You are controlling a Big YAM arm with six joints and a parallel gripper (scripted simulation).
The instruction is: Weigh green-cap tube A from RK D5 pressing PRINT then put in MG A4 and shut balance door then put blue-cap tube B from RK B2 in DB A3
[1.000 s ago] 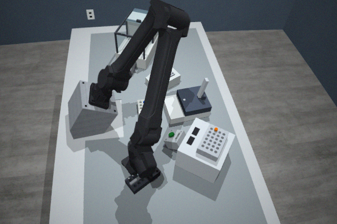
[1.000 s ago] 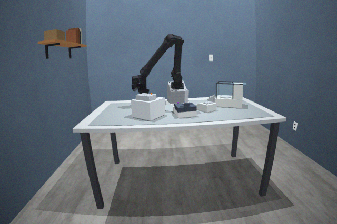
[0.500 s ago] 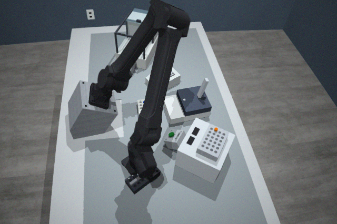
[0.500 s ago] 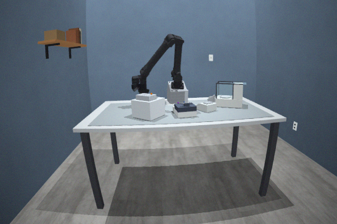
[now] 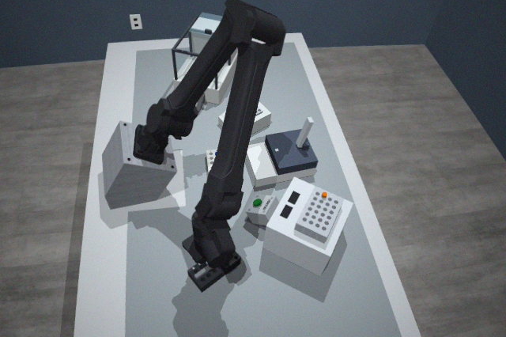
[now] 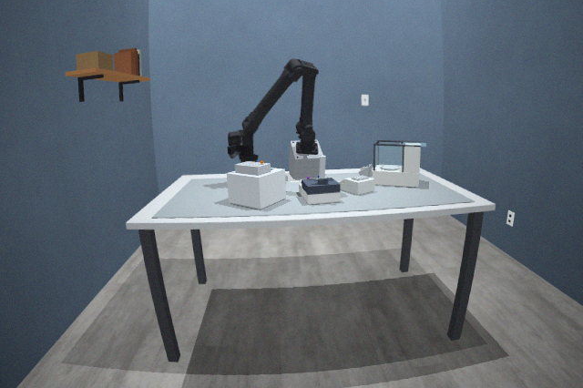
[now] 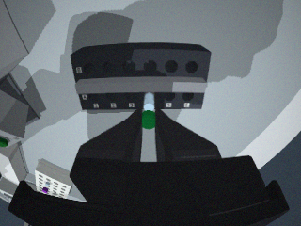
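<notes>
Now: hand 2 cm short of the black magnet block, 1 cm to the left of it and 5 cm above it. Round my hand: white tube rack (5 cm ahead, 33 cm to the left, 6 cm below); dry block DB (14 cm ahead, 53 cm to the left, 4 cm below); tube B (3 cm ahead, 36 cm to the left, 4 cm below).
</notes>
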